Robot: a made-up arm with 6 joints. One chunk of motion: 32 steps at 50 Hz.
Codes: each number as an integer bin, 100 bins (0 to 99) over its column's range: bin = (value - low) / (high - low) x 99, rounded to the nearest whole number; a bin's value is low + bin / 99 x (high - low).
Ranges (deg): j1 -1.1..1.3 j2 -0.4..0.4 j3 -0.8..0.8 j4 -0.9..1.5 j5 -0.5..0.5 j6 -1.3..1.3
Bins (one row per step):
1: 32 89 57 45 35 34
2: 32 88 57 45 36 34
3: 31 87 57 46 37 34
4: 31 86 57 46 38 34
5: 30 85 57 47 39 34
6: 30 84 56 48 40 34
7: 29 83 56 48 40 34
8: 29 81 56 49 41 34
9: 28 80 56 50 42 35
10: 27 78 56 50 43 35
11: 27 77 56 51 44 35
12: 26 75 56 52 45 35
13: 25 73 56 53 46 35
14: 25 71 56 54 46 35
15: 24 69 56 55 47 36
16: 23 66 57 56 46 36
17: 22 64 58 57 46 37
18: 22 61 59 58 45 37
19: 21 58 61 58 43 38
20: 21 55 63 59 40 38
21: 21 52 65 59 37 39
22: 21 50 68 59 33 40
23: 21 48 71 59 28 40
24: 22 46 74 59 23 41
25: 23 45 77 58 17 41
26: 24 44 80 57 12 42
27: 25 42 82 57 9 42
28: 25 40 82 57 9 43
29: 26 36 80 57 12 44
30: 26 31 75 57 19 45
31: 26 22 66 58 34 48
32: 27 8 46 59 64 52
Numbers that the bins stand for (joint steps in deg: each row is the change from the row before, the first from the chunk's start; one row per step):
1: -0.324 0.319 0.121 0.191 -0.146 -0.407
2: -0.324 0.311 0.121 0.191 -0.136 -0.407
3: -0.348 0.303 0.121 0.215 -0.126 -0.407
4: -0.348 0.295 0.121 0.215 -0.116 -0.407
5: -0.373 0.287 0.121 0.239 -0.106 -0.407
6: -0.373 0.279 0.105 0.264 -0.096 -0.407
7: -0.397 0.271 0.105 0.264 -0.096 -0.407
8: -0.397 0.255 0.105 0.288 -0.086 -0.407
9: -0.421 0.246 0.105 0.312 -0.076 -0.381
10: -0.445 0.230 0.105 0.312 -0.066 -0.381
11: -0.445 0.222 0.105 0.336 -0.056 -0.381
12: -0.470 0.206 0.105 0.361 -0.045 -0.381
13: -0.494 0.190 0.105 0.385 -0.035 -0.381
14: -0.494 0.174 0.105 0.409 -0.035 -0.381
15: -0.518 0.158 0.105 0.433 -0.025 -0.355
16: -0.542 0.133 0.121 0.458 -0.035 -0.355
17: -0.567 0.117 0.137 0.482 -0.035 -0.328
18: -0.567 0.093 0.154 0.506 -0.045 -0.328
19: -0.591 0.069 0.186 0.506 -0.066 -0.302
20: -0.591 0.044 0.218 0.530 -0.096 -0.302
21: -0.591 0.020 0.251 0.530 -0.126 -0.276
22: -0.591 0.004 0.299 0.530 -0.167 -0.249
23: -0.591 -0.012 0.347 0.530 -0.217 -0.249
24: -0.567 -0.028 0.396 0.530 -0.268 -0.223
25: -0.542 -0.036 0.444 0.506 -0.328 -0.223
26: -0.518 -0.044 0.493 0.482 -0.379 -0.197
27: -0.494 -0.061 0.525 0.482 -0.409 -0.197
28: -0.494 -0.077 0.525 0.482 -0.409 -0.171
29: -0.470 -0.109 0.493 0.482 -0.379 -0.144
30: -0.470 -0.149 0.412 0.482 -0.308 -0.118
31: -0.470 -0.222 0.267 0.506 -0.157 -0.039
32: -0.445 -0.335 -0.057 0.530 0.146 0.066

